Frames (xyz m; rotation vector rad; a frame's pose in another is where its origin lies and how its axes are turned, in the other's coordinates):
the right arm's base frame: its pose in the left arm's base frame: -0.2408 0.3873 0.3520 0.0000 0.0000 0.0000
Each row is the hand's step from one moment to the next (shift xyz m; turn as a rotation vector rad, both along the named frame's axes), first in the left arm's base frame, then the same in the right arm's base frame.
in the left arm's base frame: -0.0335 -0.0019 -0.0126 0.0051 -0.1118 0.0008
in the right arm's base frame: -0.0335 -0.0019 -0.0126 0.0051 -0.1118 0.0008
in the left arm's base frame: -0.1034 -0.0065 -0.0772 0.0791 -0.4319 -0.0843
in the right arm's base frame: -0.1034 -0.0065 -0.0772 0.0791 -0.4319 -0.0843
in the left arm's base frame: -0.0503 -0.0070 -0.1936 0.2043 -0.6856 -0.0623
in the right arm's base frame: -0.0503 -0.0070 -0.1936 0.2043 -0.6856 -0.0623
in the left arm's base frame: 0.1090 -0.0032 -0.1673 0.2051 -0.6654 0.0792
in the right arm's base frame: 0.1090 -0.0032 -0.1673 0.2051 -0.6654 0.0792
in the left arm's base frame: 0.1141 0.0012 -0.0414 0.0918 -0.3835 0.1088
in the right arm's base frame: 0.1141 0.0012 -0.0414 0.0918 -0.3835 0.1088
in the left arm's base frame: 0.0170 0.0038 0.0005 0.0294 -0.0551 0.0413
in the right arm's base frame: 0.0170 0.0038 0.0005 0.0294 -0.0551 0.0413
